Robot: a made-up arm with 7 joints. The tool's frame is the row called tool. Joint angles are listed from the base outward.
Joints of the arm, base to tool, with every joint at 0 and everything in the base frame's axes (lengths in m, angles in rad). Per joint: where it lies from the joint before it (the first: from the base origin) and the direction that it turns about. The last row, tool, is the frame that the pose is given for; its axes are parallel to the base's.
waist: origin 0 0 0.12 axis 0 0 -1
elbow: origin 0 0.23 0.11 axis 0 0 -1
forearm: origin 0.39 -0.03 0.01 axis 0 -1 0
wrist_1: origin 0.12 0.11 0.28 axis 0 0 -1
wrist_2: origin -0.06 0.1 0.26 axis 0 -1 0
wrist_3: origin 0.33 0.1 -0.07 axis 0 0 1
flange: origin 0.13 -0.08 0.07 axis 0 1 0
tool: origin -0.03 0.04 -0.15
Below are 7 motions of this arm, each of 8 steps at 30 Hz.
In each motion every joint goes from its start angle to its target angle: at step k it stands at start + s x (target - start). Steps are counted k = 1, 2, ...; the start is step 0. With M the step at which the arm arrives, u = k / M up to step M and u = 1 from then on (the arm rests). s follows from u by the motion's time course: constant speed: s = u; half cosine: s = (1 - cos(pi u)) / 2; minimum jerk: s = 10 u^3 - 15 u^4 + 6 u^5.
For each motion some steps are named. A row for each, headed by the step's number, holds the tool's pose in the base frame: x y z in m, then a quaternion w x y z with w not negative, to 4 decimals.
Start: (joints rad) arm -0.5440 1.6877 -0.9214 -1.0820 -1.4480 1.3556 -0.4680
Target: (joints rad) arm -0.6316 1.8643 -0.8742 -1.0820 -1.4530 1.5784 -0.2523
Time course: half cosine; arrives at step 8
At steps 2, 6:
2: 0.1072 -0.0594 0.5297 0.3380 0.8160 0.2969 0.3629
6: 0.0712 -0.1005 0.5371 0.2908 0.8163 0.2513 0.4311

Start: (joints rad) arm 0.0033 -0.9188 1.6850 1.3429 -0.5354 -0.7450 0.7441
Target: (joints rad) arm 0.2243 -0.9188 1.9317 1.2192 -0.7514 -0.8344 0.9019
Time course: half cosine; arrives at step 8
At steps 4, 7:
4: 0.0437 0.2492 0.4844 0.5774 0.7281 0.3548 0.1029
7: 0.0322 0.2576 0.4456 0.5783 0.7244 0.3441 0.1498

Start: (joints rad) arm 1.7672 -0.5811 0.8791 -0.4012 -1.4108 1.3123 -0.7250
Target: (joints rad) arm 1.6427 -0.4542 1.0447 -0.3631 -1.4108 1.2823 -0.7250
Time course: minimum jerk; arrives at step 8
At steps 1, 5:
1: 0.6699 -0.1000 0.1929 0.9676 0.2237 -0.0964 0.0662
5: 0.6836 -0.0929 0.1792 0.9763 0.1658 -0.1250 0.0609

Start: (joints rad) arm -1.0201 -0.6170 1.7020 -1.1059 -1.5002 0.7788 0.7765
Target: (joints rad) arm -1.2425 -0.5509 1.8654 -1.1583 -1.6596 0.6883 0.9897
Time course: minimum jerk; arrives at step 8
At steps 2, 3, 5, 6, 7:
2: -0.2630 0.3394 0.1255 0.4130 -0.7092 -0.1544 0.5500
3: -0.2655 0.3294 0.1205 0.4280 -0.7133 -0.1530 0.5334
5: -0.2721 0.3046 0.1069 0.4681 -0.7197 -0.1453 0.4917
6: -0.2747 0.2956 0.1016 0.4836 -0.7206 -0.1408 0.4765
7: -0.2761 0.2911 0.0989 0.4914 -0.7207 -0.1381 0.4690

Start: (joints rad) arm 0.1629 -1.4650 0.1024 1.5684 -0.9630 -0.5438 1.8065
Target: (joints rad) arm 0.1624 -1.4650 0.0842 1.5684 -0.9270 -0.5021 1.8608
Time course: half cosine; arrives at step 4
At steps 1, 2, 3, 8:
1: 0.2926 0.8267 0.5975 0.1442 0.2452 0.9342 -0.2151
2: 0.2982 0.8262 0.5990 0.1425 0.2454 0.9357 -0.2096
3: 0.3038 0.8257 0.6005 0.1409 0.2454 0.9372 -0.2041
8: 0.3061 0.8255 0.6011 0.1402 0.2453 0.9378 -0.2018

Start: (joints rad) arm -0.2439 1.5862 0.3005 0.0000 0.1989 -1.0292 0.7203
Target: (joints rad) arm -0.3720 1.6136 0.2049 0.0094 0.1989 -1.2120 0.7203
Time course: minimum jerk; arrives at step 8
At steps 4, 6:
4: 0.3455 -0.3092 0.8243 0.4017 0.3033 -0.0871 -0.8597
6: 0.3632 -0.3156 0.8146 0.3812 0.3191 -0.0758 -0.8644

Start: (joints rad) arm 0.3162 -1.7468 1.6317 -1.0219 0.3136 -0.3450 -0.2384
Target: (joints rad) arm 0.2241 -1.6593 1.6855 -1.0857 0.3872 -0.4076 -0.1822
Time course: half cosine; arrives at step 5
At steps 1, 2, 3, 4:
1: -0.4378 0.1302 0.4363 0.1353 0.4382 -0.7086 0.5362
2: -0.4427 0.1216 0.4210 0.1294 0.4412 -0.7086 0.5353
3: -0.4483 0.1113 0.4019 0.1220 0.4447 -0.7082 0.5345
4: -0.4526 0.1033 0.3860 0.1160 0.4475 -0.7078 0.5342

